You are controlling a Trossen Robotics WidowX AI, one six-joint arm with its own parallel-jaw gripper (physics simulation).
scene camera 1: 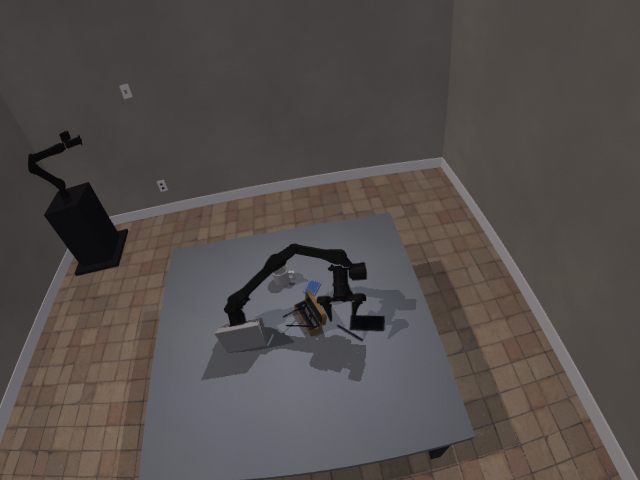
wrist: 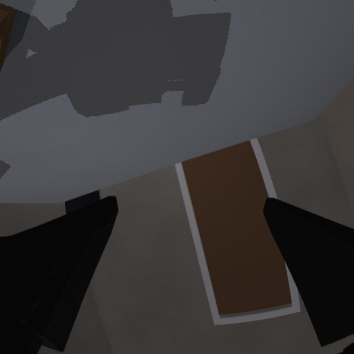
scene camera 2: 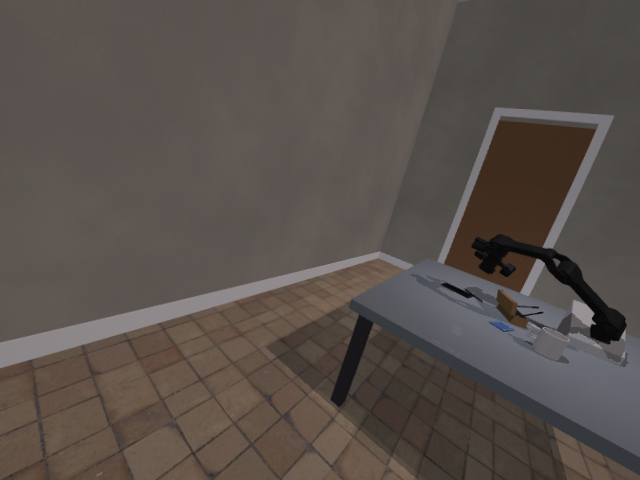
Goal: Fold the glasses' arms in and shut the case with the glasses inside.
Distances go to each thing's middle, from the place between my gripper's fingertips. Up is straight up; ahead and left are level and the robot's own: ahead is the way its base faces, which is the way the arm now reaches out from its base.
Right now my hand is 16 cm to the right of the brown glasses case (scene camera 1: 317, 312), 13 cm above it and 11 cm past it.
